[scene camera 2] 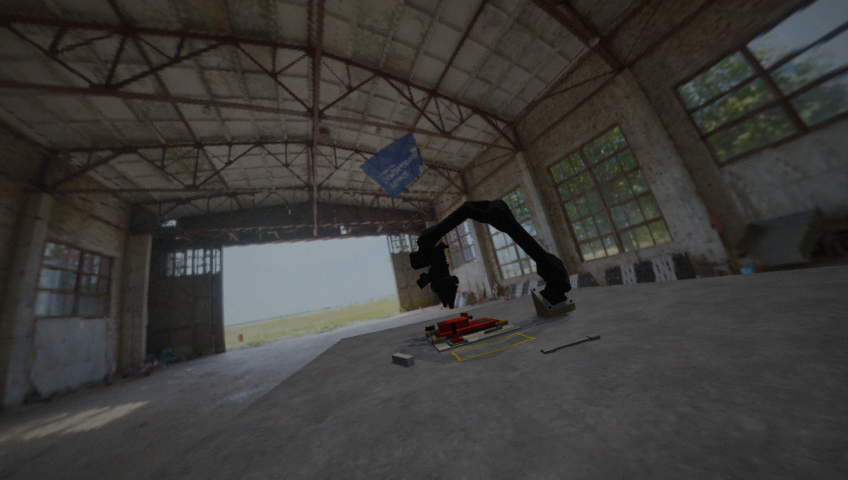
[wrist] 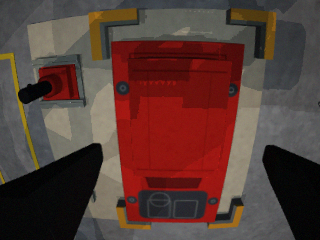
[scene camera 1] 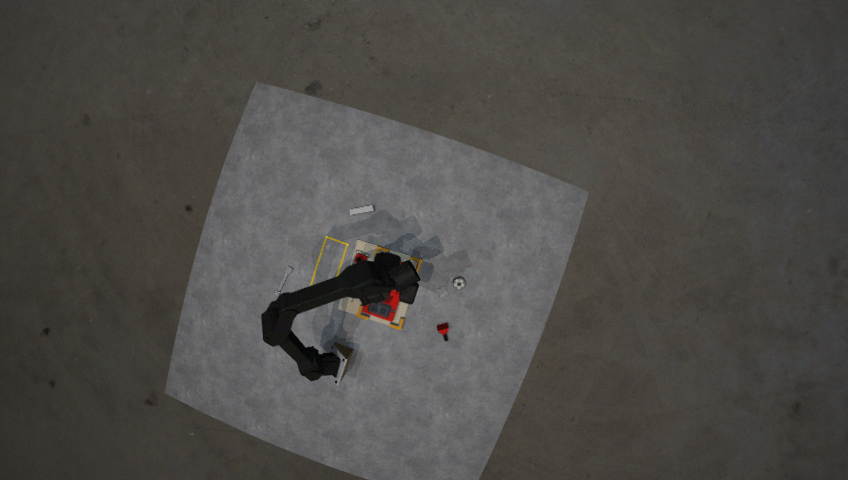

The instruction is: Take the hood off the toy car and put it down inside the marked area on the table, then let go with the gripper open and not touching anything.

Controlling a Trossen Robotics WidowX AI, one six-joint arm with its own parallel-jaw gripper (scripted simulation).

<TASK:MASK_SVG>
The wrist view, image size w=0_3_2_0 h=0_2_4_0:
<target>my gripper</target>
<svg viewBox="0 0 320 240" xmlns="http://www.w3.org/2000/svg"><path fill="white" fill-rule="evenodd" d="M265 145L263 156L265 172L267 172L272 189L275 191L277 199L279 199L277 201L279 201L284 215L287 217L289 227L292 229L292 235L295 236L296 240L320 240L320 164L313 163L313 161L307 160L305 157L297 156L296 153L285 151L285 149L276 147L276 145ZM101 144L89 144L75 153L68 153L63 159L55 160L49 165L44 165L44 168L41 167L36 169L36 171L29 172L28 175L17 177L16 180L13 179L8 181L8 183L0 185L0 240L75 240L76 232L79 231L77 228L80 227L80 221L83 219L85 208L89 204L88 201L91 199L92 191L96 187L100 169L103 167L103 163L101 163L103 161Z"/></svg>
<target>red hood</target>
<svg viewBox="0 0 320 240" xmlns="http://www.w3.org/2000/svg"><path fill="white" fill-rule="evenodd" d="M129 57L128 89L129 112L131 112L133 176L187 177L187 179L216 177L221 147L223 147L225 120L227 120L229 84L231 84L232 61L187 56Z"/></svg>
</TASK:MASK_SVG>
